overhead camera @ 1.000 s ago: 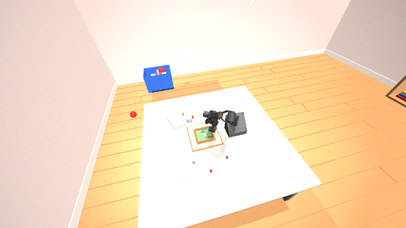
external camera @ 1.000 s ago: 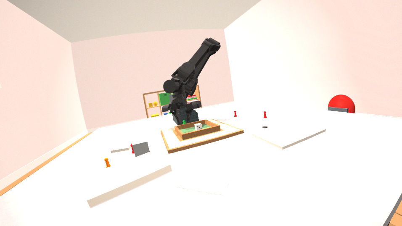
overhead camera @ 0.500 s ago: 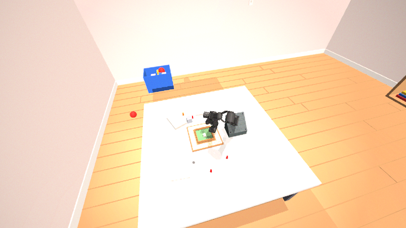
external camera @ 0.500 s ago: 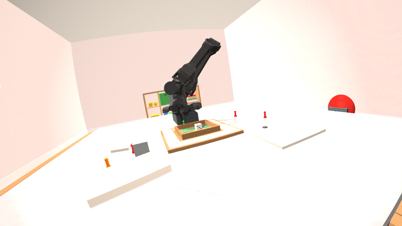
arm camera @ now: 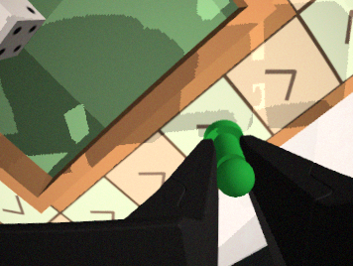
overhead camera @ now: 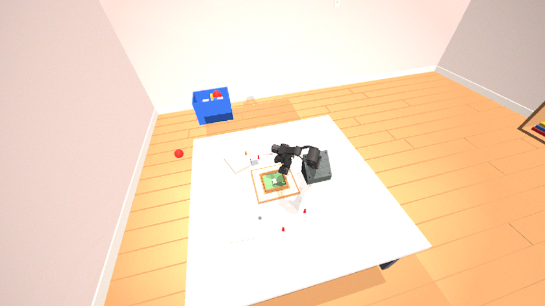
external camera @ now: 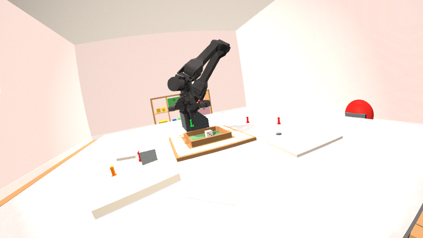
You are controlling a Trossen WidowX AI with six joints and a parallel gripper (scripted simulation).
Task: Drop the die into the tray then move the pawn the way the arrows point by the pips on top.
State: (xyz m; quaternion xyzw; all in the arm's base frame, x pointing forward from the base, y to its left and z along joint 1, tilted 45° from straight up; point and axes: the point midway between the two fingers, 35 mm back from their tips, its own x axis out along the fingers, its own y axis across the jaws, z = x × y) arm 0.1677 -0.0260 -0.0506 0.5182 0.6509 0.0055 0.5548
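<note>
Right now the white die is 110 mm ahead of my gripper tip, 30 mm to the left of it and 30 mm below it. The rest, counted from my gripper tip: grey block 220 mm to the right, 170 mm ahead, 30 mm below; green tray floor 100 mm ahead, 50 mm below, 20 mm to the left; green pawn 10 mm above.
</note>
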